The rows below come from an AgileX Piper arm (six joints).
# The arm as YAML. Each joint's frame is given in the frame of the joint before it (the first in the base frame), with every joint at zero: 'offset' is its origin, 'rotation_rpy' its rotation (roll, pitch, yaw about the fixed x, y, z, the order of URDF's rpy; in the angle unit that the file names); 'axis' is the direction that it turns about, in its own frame. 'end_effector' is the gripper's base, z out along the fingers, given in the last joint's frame.
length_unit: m
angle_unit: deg
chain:
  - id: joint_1
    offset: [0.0, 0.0, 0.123]
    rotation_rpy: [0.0, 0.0, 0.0]
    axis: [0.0, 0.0, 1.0]
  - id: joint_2
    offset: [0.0, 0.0, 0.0]
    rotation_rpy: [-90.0, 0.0, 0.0]
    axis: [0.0, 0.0, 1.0]
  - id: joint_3
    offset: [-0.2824, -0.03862, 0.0]
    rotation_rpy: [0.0, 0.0, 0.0]
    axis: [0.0, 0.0, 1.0]
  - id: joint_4
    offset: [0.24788, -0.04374, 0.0]
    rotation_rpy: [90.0, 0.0, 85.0]
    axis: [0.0, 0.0, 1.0]
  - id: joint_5
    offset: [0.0, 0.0, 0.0]
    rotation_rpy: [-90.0, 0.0, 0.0]
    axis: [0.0, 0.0, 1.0]
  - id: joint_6
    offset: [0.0, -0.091, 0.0]
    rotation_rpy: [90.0, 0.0, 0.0]
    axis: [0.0, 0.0, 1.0]
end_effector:
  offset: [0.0, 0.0, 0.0]
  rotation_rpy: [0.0, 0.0, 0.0]
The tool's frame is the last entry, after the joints.
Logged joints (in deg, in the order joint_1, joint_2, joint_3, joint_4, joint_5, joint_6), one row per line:
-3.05 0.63 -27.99 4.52 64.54 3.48
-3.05 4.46 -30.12 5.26 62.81 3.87
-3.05 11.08 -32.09 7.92 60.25 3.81
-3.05 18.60 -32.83 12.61 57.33 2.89
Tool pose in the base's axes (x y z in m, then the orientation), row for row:
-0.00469 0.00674 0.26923 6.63 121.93 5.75
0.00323 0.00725 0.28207 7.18 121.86 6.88
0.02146 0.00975 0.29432 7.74 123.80 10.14
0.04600 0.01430 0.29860 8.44 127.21 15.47
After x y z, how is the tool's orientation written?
As a rotation vector, in degrees.
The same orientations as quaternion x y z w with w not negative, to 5 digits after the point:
0.04749 0.87340 0.04119 0.48294
0.05143 0.87284 0.04928 0.48279
0.05503 0.88015 0.07209 0.46596
0.05917 0.89190 0.10846 0.43504

